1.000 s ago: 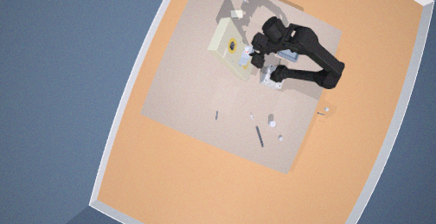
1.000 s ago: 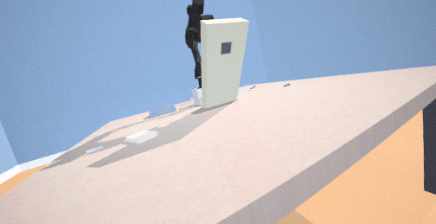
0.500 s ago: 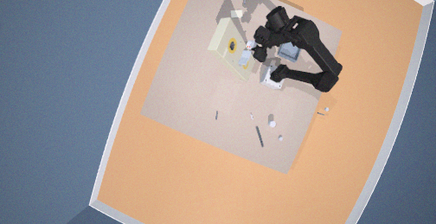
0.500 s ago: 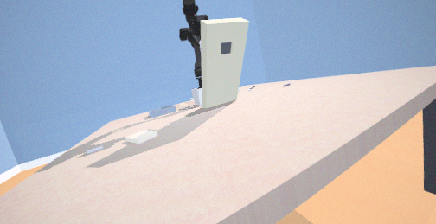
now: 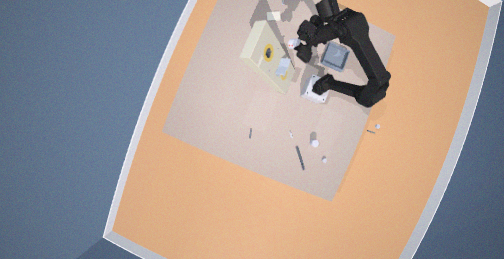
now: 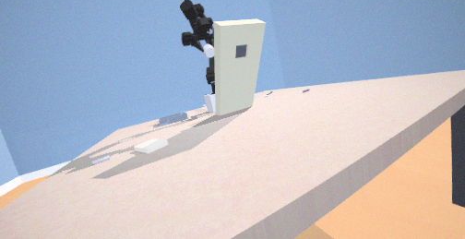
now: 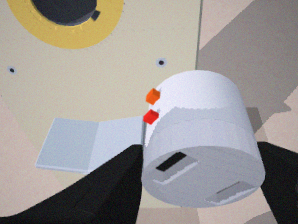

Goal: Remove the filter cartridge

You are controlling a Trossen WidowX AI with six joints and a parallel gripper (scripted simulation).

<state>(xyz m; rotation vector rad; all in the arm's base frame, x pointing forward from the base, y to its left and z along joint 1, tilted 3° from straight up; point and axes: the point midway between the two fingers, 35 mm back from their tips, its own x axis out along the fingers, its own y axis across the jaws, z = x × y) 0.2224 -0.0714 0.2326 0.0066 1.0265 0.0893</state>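
Now: the grey tray 290 mm behind my gripper tip, 280 mm below it and 230 mm to the right of it. Also, from my gripper tip: white block 290 mm to the right, 290 mm below, 210 mm ahead; then white round filter cartridge right at my gripper tip.
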